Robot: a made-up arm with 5 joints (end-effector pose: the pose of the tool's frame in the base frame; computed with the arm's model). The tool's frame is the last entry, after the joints. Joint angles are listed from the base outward.
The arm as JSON. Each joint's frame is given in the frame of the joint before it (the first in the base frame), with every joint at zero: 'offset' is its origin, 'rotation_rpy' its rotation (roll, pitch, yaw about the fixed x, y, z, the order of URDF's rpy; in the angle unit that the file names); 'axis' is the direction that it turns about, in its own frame. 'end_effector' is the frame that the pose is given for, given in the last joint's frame.
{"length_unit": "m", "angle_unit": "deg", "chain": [
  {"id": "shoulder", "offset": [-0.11, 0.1, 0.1], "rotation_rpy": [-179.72, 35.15, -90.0], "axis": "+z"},
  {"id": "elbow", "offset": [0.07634, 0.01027, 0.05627], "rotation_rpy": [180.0, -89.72, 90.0], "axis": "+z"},
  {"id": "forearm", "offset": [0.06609, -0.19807, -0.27], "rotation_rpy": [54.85, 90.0, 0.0], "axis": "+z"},
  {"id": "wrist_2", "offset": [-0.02, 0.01, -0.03], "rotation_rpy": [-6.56, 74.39, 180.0], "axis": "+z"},
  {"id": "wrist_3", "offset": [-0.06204, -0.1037, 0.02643], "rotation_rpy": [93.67, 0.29, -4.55], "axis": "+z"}
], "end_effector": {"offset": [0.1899, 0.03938, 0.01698], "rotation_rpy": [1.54, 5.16, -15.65]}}
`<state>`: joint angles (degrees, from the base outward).
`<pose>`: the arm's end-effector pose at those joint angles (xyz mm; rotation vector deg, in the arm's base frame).
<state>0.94 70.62 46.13 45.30 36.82</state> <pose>-36.9 277.8 0.8 10.54 -58.24 52.42</pose>
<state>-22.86 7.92 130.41 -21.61 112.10</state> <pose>49.6 592.0 205.3 -36.20 -60.97 25.26</pose>
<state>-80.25 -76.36 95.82 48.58 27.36</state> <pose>143.1 177.0 375.0 127.32 44.77 34.86</pose>
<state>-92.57 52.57 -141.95 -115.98 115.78</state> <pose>162.6 486.5 -0.2 167.51 59.81 21.18</pose>
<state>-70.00 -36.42 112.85 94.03 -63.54</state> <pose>31.6 337.2 165.0 27.73 91.85 -3.85</pose>
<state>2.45 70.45 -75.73 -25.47 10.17</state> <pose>272.4 -5.7 -189.5 -132.19 43.29 -82.12</pose>
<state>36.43 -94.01 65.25 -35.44 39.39</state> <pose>-125.2 -138.1 242.7 -21.14 55.46 157.24</pose>
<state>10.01 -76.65 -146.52 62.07 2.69</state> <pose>226.5 71.9 -21.9 58.43 137.39 -32.13</pose>
